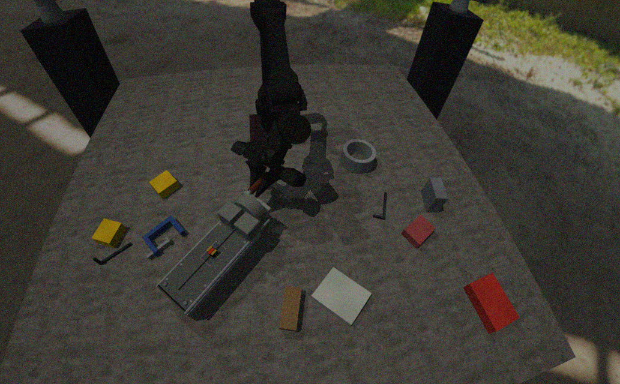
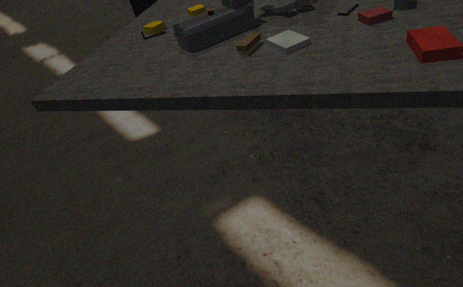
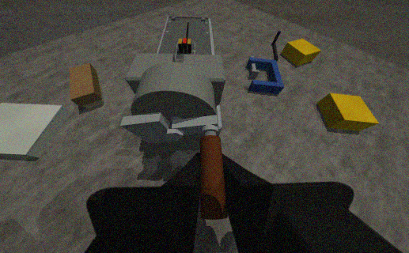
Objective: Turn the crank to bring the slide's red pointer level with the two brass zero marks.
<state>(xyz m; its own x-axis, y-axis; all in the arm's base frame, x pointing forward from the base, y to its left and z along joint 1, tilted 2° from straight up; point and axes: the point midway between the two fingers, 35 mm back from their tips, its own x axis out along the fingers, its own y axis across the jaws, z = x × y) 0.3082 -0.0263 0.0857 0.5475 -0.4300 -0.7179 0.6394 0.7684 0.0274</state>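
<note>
Right now my gripper tip is 20 mm below the brown crank handle, 10 mm to the right of it and 10 mm past it. Round my gripper tip: white plate: 240 mm ahead, 180 mm to the left, 60 mm below; red pointer: 150 mm ahead, 80 mm to the right, 10 mm above; brown block: 260 mm ahead, 70 mm to the left, 60 mm below.
</note>
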